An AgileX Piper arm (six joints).
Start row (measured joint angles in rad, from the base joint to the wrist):
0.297, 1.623, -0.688, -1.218, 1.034, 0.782
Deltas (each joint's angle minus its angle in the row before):
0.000, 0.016, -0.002, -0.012, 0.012, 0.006
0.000, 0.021, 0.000, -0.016, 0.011, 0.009
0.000, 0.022, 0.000, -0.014, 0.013, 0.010
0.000, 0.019, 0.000, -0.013, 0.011, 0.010
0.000, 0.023, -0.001, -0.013, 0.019, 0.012
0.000, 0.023, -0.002, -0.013, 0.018, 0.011
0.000, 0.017, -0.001, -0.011, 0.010, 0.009
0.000, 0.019, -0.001, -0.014, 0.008, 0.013
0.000, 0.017, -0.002, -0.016, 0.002, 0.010
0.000, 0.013, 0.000, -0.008, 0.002, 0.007
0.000, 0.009, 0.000, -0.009, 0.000, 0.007
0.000, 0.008, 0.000, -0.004, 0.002, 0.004
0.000, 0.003, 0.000, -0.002, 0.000, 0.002
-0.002, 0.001, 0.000, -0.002, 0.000, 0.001
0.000, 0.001, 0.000, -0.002, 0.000, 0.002
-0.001, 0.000, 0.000, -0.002, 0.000, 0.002
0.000, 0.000, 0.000, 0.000, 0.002, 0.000
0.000, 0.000, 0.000, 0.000, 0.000, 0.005
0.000, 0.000, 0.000, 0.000, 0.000, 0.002
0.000, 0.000, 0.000, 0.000, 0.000, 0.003
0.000, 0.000, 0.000, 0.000, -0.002, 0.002
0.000, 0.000, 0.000, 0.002, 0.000, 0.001
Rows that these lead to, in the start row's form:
0.297, 1.639, -0.690, -1.230, 1.046, 0.788
0.297, 1.660, -0.690, -1.246, 1.057, 0.797
0.297, 1.682, -0.690, -1.260, 1.070, 0.807
0.297, 1.701, -0.690, -1.273, 1.081, 0.817
0.297, 1.724, -0.691, -1.286, 1.100, 0.829
0.297, 1.747, -0.693, -1.299, 1.118, 0.840
0.297, 1.764, -0.694, -1.310, 1.128, 0.849
0.297, 1.783, -0.695, -1.324, 1.136, 0.862
0.297, 1.800, -0.697, -1.340, 1.138, 0.872
0.297, 1.813, -0.697, -1.348, 1.140, 0.879
0.297, 1.822, -0.697, -1.357, 1.140, 0.886
0.297, 1.830, -0.697, -1.361, 1.142, 0.890
0.297, 1.833, -0.697, -1.363, 1.142, 0.892
0.295, 1.834, -0.697, -1.365, 1.142, 0.893
0.295, 1.835, -0.697, -1.367, 1.142, 0.895
0.294, 1.835, -0.697, -1.369, 1.142, 0.897
0.294, 1.835, -0.697, -1.369, 1.144, 0.897
0.294, 1.835, -0.697, -1.369, 1.144, 0.902
0.294, 1.835, -0.697, -1.369, 1.144, 0.904
0.294, 1.835, -0.697, -1.369, 1.144, 0.907
0.294, 1.835, -0.697, -1.369, 1.142, 0.909
0.294, 1.835, -0.697, -1.367, 1.142, 0.910

